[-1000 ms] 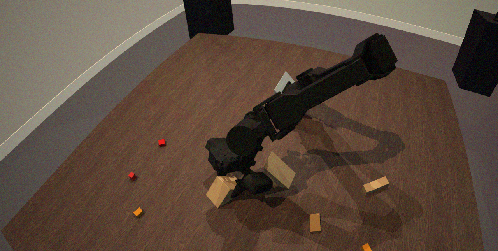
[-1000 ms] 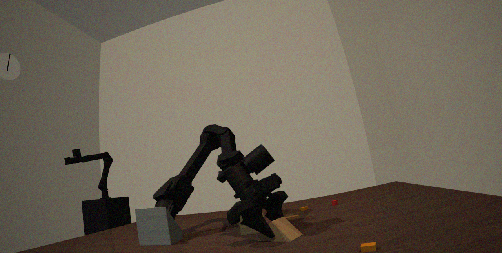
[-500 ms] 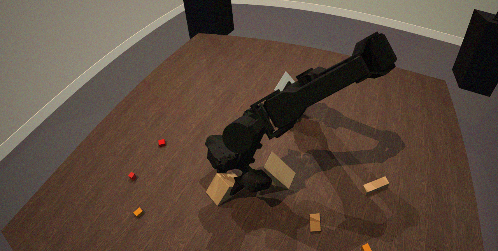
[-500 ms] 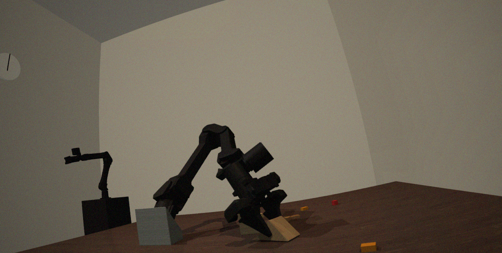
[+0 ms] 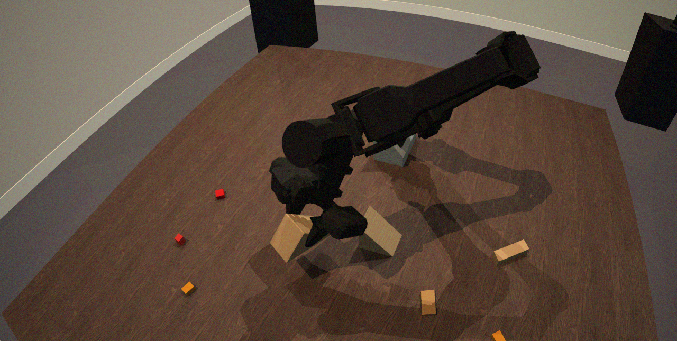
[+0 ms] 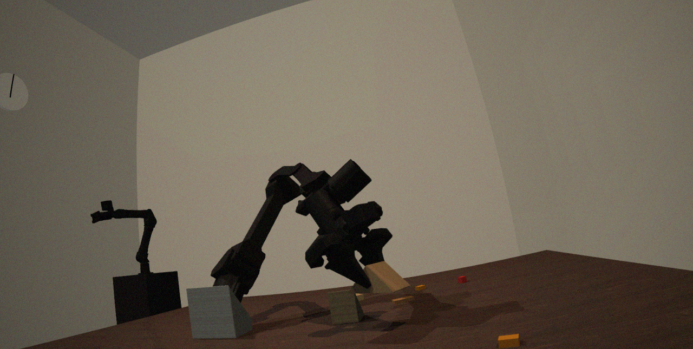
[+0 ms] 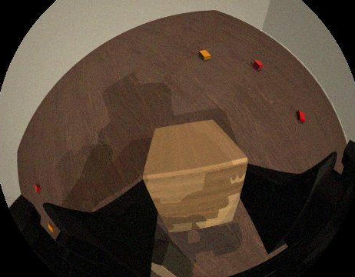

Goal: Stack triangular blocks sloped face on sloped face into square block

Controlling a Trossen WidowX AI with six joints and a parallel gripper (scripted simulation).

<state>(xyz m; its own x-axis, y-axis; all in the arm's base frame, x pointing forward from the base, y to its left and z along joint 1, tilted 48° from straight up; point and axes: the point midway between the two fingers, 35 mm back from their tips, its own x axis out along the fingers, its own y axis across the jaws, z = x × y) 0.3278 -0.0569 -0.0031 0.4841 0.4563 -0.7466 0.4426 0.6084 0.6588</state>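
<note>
My gripper tip is now 90 mm to the right of the tan wooden triangular block, 90 mm past it and 60 mm above it. Round my gripper tip: tan plank 370 mm to the left, 140 mm behind, 70 mm below; then tan triangular block 10 mm above.
</note>
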